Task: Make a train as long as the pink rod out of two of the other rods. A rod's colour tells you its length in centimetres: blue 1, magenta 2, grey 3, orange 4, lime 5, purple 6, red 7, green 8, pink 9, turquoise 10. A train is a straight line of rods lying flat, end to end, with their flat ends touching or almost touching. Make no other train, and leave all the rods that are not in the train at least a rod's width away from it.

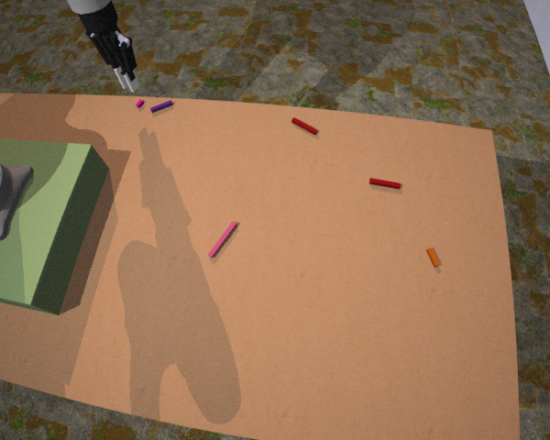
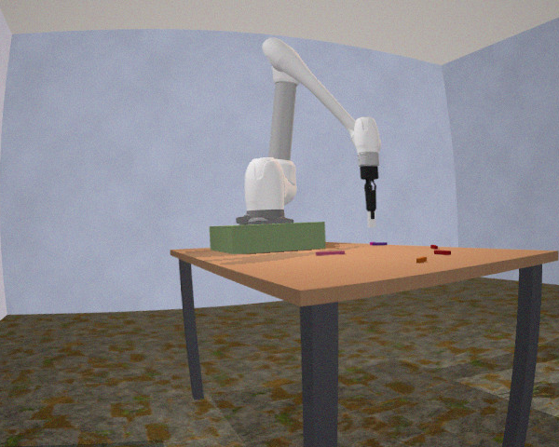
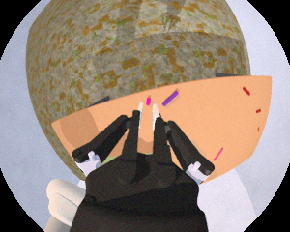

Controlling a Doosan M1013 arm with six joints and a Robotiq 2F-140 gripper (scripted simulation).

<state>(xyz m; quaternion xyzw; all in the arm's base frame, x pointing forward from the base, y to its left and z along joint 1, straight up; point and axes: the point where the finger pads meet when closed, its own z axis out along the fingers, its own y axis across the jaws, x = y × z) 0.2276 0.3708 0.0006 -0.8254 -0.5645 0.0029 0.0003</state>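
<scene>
The magenta rod lies 100 mm below my hand. The rest, counted from my hand: purple rod: 100 mm below, 70 mm ahead, 10 mm to the right; then orange rod: 750 mm ahead, 350 mm to the right, 100 mm below; then pink rod: 360 mm to the right, 310 mm ahead, 100 mm below.
</scene>
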